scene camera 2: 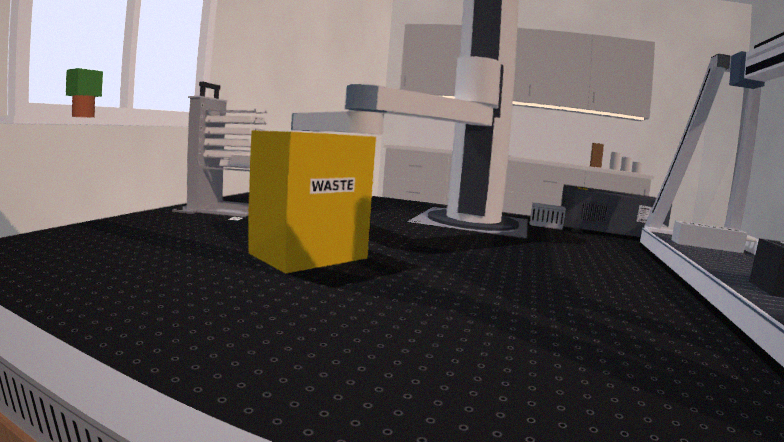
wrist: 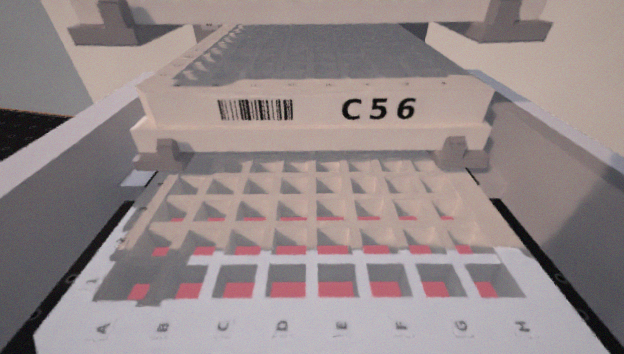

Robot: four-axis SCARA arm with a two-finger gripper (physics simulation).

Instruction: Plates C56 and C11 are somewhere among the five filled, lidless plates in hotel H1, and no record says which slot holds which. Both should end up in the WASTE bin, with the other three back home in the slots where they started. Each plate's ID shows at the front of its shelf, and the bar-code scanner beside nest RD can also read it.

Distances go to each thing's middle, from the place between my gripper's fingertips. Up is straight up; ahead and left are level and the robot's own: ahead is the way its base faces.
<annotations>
Now: the dark grey box (scene camera 2: pixel 624 206) 42 cm behind my hand, 94 cm to the left of it and 8 cm below it.
</annotations>
